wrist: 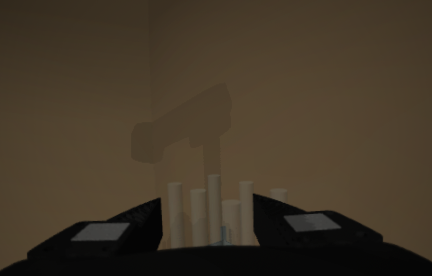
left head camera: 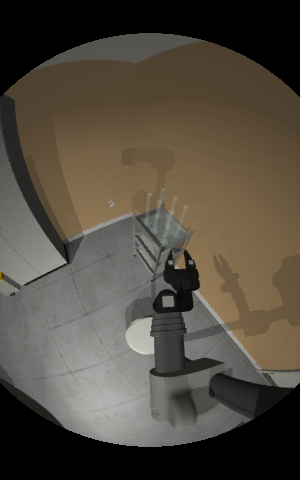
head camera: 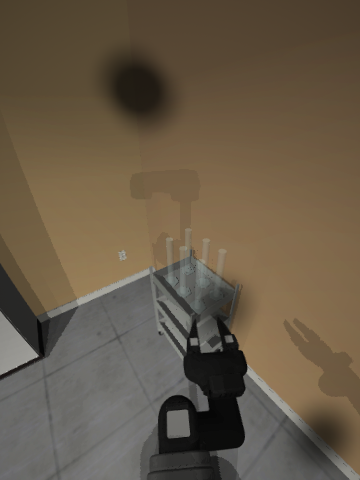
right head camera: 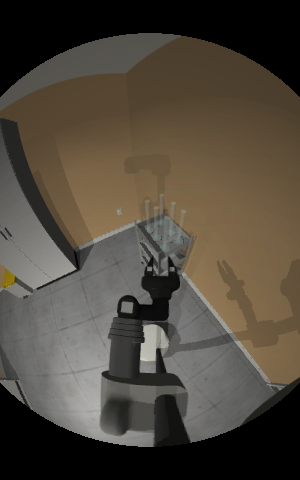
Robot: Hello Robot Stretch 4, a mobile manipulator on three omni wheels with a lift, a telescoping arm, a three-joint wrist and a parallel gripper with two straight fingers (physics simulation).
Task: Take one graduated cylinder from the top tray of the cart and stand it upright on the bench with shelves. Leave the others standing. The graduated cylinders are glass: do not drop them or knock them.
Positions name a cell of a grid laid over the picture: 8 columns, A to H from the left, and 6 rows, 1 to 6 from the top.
Scene:
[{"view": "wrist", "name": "my gripper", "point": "D5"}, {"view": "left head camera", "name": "my gripper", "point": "E4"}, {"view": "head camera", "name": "my gripper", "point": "E5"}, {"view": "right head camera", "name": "my gripper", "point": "E4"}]

